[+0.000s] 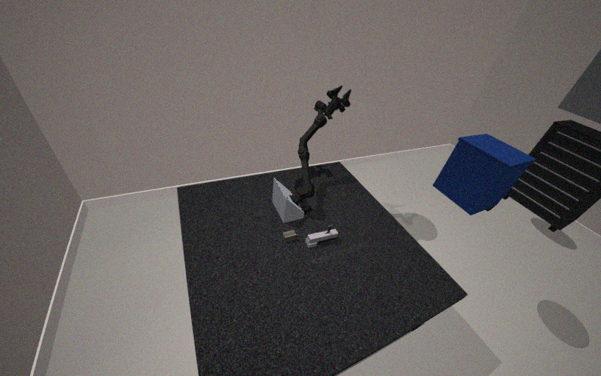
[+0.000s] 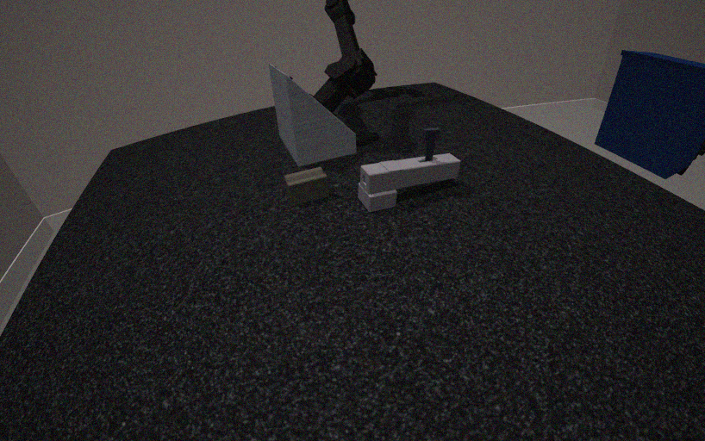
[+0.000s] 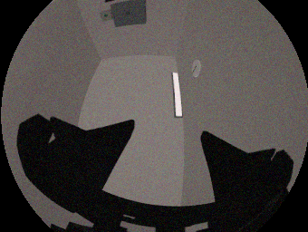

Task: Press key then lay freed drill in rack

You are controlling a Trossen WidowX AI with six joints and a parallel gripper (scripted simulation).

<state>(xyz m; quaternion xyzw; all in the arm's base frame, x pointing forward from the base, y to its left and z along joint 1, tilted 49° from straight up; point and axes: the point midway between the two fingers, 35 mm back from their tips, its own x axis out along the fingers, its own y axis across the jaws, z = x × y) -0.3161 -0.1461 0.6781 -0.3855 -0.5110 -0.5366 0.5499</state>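
Right now my gripper tip is 61 cm short of the key, 59 cm above it and 32 cm to the left of it. The rest, counted from my gripper tip: drill 63 cm below, 61 cm ahead, 38 cm to the right; then light grey housing block 64 cm below, 61 cm ahead, 36 cm to the right.
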